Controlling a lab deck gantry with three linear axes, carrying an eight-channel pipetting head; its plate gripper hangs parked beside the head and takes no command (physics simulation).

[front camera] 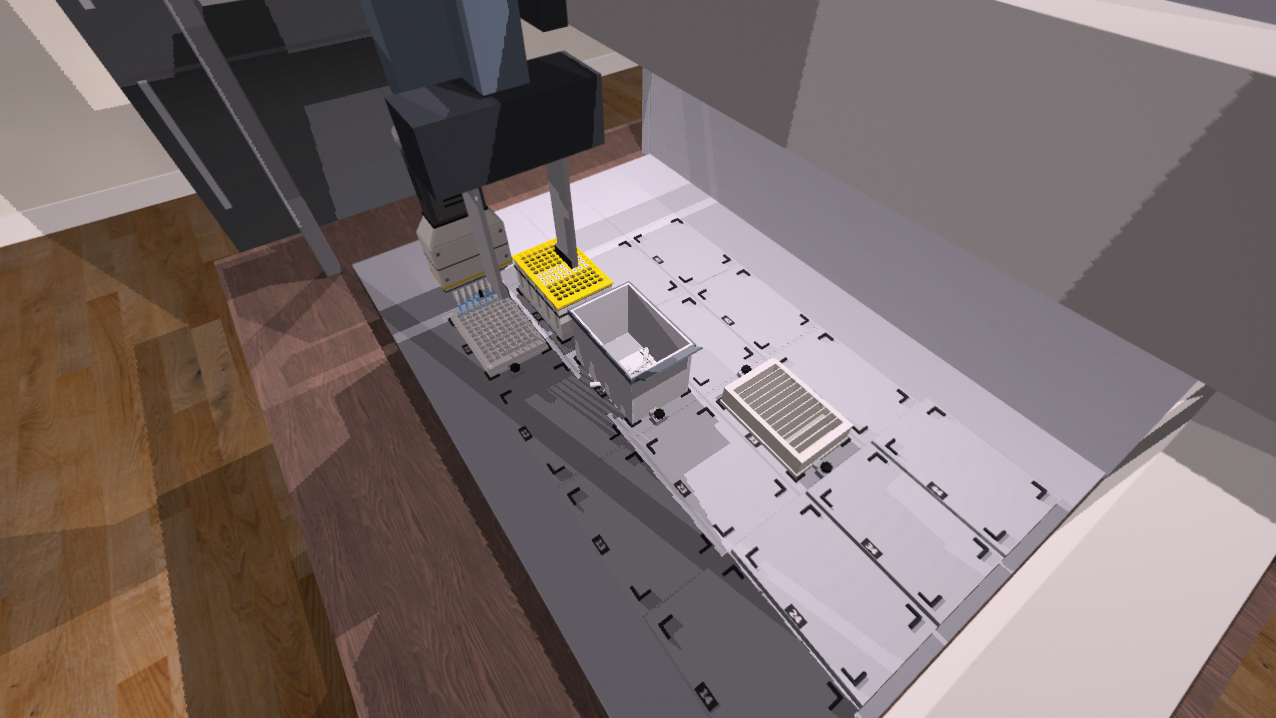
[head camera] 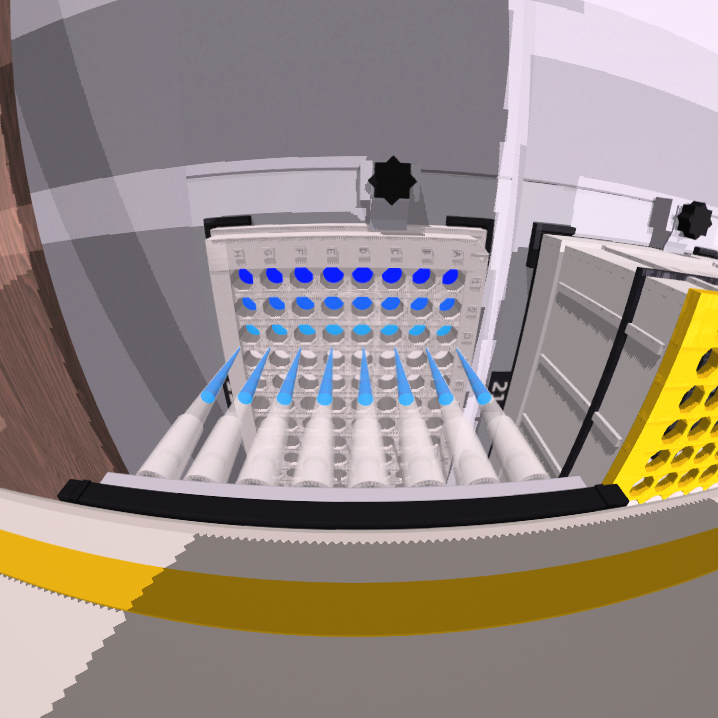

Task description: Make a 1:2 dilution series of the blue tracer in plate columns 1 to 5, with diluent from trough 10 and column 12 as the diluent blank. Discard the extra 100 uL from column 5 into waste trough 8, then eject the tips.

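The plate (front camera: 501,337) (head camera: 301,242) lies under the pipetting head (front camera: 464,250). In the head view, column 1 is deep blue, column 2 mid blue and column 3 lighter blue; the column 4 wells look pale, without blue. The head carries eight tips (front camera: 475,299) (head camera: 365,381) with light blue liquid in their lower parts. Their ends appear near column 4; their exact height over the wells is unclear. The trough reservoir (front camera: 785,415) stands to the right; the liquid levels in troughs 8 and 10 cannot be told. The parked plate gripper (front camera: 535,279) hangs with its fingers apart, holding nothing. Column 12 is hidden in the head view.
A yellow tip rack (front camera: 563,275) (head camera: 659,401) stands beside the plate. An open grey bin (front camera: 662,392) with white tips (front camera: 639,359) inside stands between the rack and the reservoir. A small white piece (front camera: 596,384) lies beside the bin. A black knob (front camera: 514,367) (head camera: 392,180) sits at the plate's edge.
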